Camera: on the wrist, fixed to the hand. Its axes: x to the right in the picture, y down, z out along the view.
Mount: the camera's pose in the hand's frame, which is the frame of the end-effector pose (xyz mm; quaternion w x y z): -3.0 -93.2 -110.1 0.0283 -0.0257 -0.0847 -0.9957
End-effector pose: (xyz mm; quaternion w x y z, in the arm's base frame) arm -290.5 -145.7 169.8 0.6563 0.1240 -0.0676 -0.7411
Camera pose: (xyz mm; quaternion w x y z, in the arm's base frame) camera -349.3 -123.8 39.9 0.7219 0.0088 -0.0850 0.6867
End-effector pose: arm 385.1 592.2 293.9 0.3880 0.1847 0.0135 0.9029
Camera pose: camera 414.0 668.3 174.8 0.9158 0.0583 0.1282 -0.3761
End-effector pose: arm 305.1 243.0 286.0 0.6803 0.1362 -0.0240 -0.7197
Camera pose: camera 239.7 269.4 160.1 0.6959 0.0507 -0.0958 0.7099
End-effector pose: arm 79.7 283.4 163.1 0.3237 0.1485 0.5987 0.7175
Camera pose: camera 42.5 204.3 48.3 0.7780 -0.5394 0.1189 -0.2992
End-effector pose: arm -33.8 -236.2 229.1 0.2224 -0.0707 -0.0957 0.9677
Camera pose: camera 27.5 -138.3 142.6 0.9599 0.1695 -0.1168 -0.1905
